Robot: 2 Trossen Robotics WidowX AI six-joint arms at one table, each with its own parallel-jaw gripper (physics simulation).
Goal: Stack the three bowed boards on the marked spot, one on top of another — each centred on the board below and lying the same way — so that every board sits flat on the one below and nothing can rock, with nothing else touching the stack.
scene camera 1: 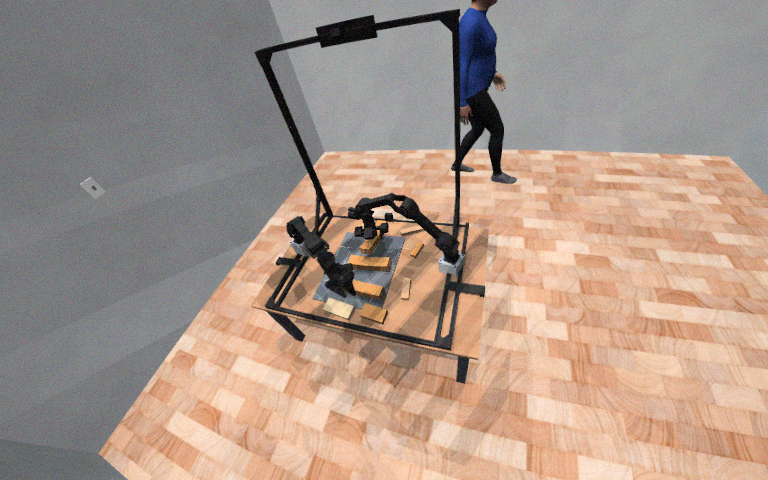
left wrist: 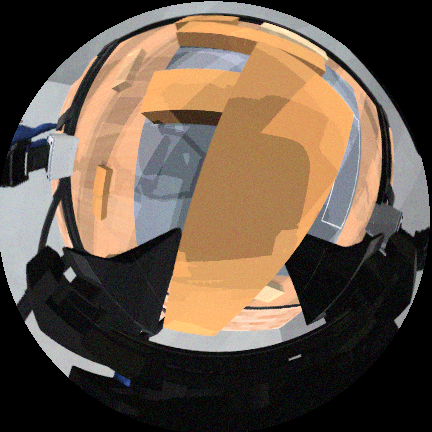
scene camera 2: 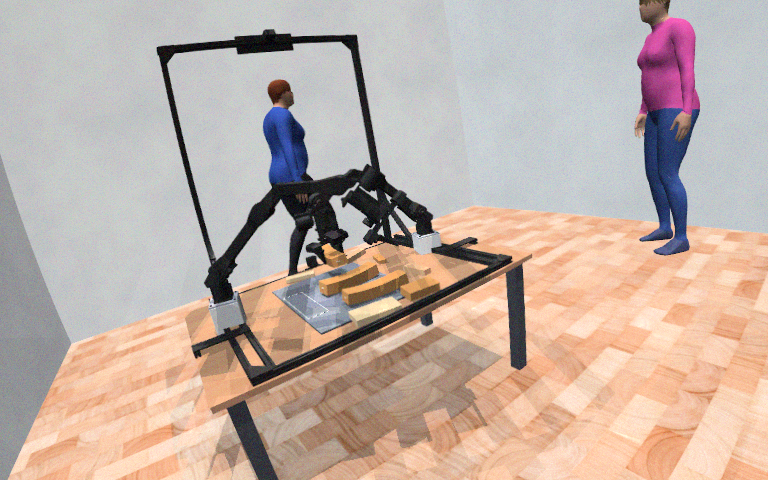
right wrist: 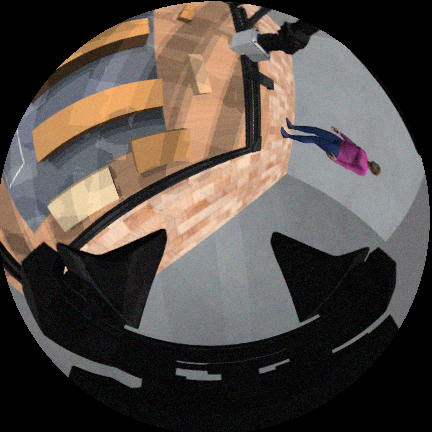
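Pixels of known places: left gripper, fingertip midpoint: (scene camera 1: 375, 240) (left wrist: 228, 231); right gripper, fingertip midpoint: (scene camera 1: 350, 296) (scene camera 2: 407, 233) (right wrist: 220, 236); left arm's base, link origin: (scene camera 1: 451, 258) (scene camera 2: 425, 232); right arm's base, link origin: (scene camera 1: 300, 239) (scene camera 2: 223, 298).
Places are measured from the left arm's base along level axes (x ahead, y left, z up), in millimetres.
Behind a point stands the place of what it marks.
Three orange bowed boards are in view. My left gripper (scene camera 1: 371, 231) @[x 435, y 79, z -3 mm] (scene camera 2: 331, 242) (left wrist: 228, 231) @[x 435, y 79, z -3 mm] is shut on one bowed board (scene camera 1: 371, 245) @[x 399, y 145, z 37 mm] (scene camera 2: 334, 257) @[x 431, y 187, z 41 mm] (left wrist: 250, 189) @[x 420, y 114, z 35 mm] and holds it tilted over the far end of the grey mat (scene camera 1: 394, 249) @[x 341, y 41, z -74 mm] (scene camera 2: 296, 296) @[x 606, y 183, z -76 mm]. It lies at an angle to the other two. The second board (scene camera 1: 370, 262) @[x 378, y 205, z -32 mm] (scene camera 2: 349, 279) @[x 397, y 237, z -40 mm] (right wrist: 96, 44) and the third board (scene camera 1: 368, 289) @[x 281, y 344, z -35 mm] (scene camera 2: 374, 287) @[x 333, y 379, z -38 mm] (right wrist: 100, 112) @[x 310, y 358, z -37 mm] lie side by side on the mat. The marked spot's white outline (right wrist: 17, 174) is on the mat. My right gripper (scene camera 1: 341, 287) @[x 217, y 479, z 146 mm] (scene camera 2: 372, 235) (right wrist: 220, 236) @[x 217, y 479, z 146 mm] is open and empty beside the third board.
A pale flat board (scene camera 1: 338, 308) @[x 358, y 502, z -56 mm] (scene camera 2: 374, 310) @[x 367, y 513, z -57 mm] (right wrist: 84, 197) @[x 352, y 496, z -56 mm] and an orange block (scene camera 1: 373, 312) @[x 186, y 428, z -49 mm] (scene camera 2: 420, 288) @[x 196, y 457, z -51 mm] (right wrist: 160, 149) @[x 194, y 431, z -49 mm] lie at the mat's near end. Small wood pieces (scene camera 1: 405, 288) @[x 132, y 236, z -58 mm] (scene camera 1: 416, 250) @[x 219, y -5, z -64 mm] lie on the table. A person in blue (scene camera 1: 479, 86) (scene camera 2: 286, 143) walks behind the black frame (scene camera 1: 455, 119) @[x 108, y -267, z 576 mm].
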